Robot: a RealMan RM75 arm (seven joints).
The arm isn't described. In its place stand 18 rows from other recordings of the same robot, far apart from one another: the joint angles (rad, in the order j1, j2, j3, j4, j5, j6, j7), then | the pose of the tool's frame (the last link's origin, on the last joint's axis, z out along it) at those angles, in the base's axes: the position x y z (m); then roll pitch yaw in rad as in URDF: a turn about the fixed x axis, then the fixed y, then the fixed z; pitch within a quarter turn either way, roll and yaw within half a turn.
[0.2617 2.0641 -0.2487 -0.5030 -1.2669 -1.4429 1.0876] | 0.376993 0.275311 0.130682 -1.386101 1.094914 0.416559
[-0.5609 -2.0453 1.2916 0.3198 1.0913 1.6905 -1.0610] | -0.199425 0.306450 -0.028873 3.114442 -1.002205 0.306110
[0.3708 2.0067 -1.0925 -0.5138 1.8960 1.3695 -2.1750] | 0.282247 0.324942 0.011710 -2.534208 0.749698 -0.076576
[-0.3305 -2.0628 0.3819 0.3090 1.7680 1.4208 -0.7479] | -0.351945 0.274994 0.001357 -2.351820 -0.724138 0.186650
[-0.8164 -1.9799 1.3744 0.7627 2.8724 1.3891 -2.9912] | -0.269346 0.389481 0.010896 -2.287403 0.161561 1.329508
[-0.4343 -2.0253 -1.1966 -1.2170 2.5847 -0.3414 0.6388] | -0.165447 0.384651 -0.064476 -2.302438 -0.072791 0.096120
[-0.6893 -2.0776 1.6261 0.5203 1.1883 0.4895 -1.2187] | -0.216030 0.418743 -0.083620 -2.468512 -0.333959 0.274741
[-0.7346 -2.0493 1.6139 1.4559 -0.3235 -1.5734 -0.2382] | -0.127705 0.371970 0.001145 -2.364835 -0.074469 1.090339
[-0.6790 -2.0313 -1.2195 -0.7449 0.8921 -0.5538 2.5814] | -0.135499 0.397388 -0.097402 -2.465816 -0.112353 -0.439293
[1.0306 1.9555 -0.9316 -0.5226 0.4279 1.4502 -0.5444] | 0.206917 0.415030 0.002431 -2.753187 -0.155545 -1.149057
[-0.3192 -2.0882 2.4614 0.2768 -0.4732 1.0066 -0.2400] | -0.314776 0.270410 -0.101120 -2.298849 -0.649643 0.238790
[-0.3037 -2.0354 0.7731 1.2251 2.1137 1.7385 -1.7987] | -0.283288 0.289820 0.086792 -2.887111 -0.289993 0.550331
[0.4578 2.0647 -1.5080 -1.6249 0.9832 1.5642 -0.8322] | 0.112871 0.303158 -0.006678 -3.012231 -0.011920 -0.267177
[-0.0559 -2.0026 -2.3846 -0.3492 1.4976 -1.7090 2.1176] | -0.364205 0.175433 0.020779 -2.766983 -0.954752 0.547761
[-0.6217 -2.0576 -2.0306 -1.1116 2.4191 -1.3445 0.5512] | -0.213044 0.391316 0.019755 -2.766027 -0.200512 0.974691
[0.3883 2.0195 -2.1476 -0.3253 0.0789 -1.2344 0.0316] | 0.269262 0.307280 -0.053065 -2.092274 0.492331 0.345323
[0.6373 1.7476 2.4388 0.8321 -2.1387 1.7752 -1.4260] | 0.255518 0.368447 0.150605 -2.914776 0.229766 -0.421110
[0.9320 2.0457 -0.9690 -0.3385 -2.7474 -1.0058 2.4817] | 0.272756 0.396981 -0.057007 -2.627479 -0.079820 -1.088135
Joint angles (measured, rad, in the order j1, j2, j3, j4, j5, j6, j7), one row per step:
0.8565 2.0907 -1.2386 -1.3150 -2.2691 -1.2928 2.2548
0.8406 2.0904 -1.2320 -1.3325 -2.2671 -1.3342 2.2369
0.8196 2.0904 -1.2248 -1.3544 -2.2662 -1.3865 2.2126
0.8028 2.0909 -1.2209 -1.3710 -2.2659 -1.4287 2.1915
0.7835 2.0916 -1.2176 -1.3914 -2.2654 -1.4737 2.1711
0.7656 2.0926 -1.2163 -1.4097 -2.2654 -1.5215 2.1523
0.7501 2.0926 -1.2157 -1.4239 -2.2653 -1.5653 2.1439
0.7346 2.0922 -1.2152 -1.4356 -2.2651 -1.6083 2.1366
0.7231 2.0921 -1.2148 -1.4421 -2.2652 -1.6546 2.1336
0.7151 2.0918 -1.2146 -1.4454 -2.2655 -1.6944 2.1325
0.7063 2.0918 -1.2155 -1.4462 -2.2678 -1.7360 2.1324
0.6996 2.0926 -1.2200 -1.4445 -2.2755 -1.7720 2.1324
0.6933 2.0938 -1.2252 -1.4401 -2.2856 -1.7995 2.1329
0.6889 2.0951 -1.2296 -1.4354 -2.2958 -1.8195 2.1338
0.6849 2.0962 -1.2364 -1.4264 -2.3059 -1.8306 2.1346
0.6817 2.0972 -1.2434 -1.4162 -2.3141 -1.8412 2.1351
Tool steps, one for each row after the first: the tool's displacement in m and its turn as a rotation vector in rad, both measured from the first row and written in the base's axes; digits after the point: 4 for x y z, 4 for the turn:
0.0056 -0.0054 0.0017 -0.0227 -0.0168 0.0075
0.0130 -0.0125 0.0036 -0.0518 -0.0402 0.0180
0.0190 -0.0186 0.0045 -0.0774 -0.0605 0.0282
0.0253 -0.0256 0.0058 -0.1042 -0.0809 0.0386
0.0314 -0.0331 0.0063 -0.1366 -0.1029 0.0481
0.0372 -0.0400 0.0068 -0.1683 -0.1206 0.0476
0.0434 -0.0468 0.0073 -0.2009 -0.1375 0.0443
0.0492 -0.0537 0.0070 -0.2401 -0.1540 0.0366
0.0538 -0.0596 0.0068 -0.2752 -0.1681 0.0286
0.0594 -0.0659 0.0062 -0.3140 -0.1840 0.0165
0.0646 -0.0715 0.0048 -0.3499 -0.2040 0.0044
0.0698 -0.0760 0.0032 -0.3796 -0.2227 -0.0098
0.0739 -0.0793 0.0018 -0.4019 -0.2383 -0.0226
0.0781 -0.0817 -0.0004 -0.4201 -0.2522 -0.0362
0.0819 -0.0840 -0.0027 -0.4393 -0.2645 -0.0486

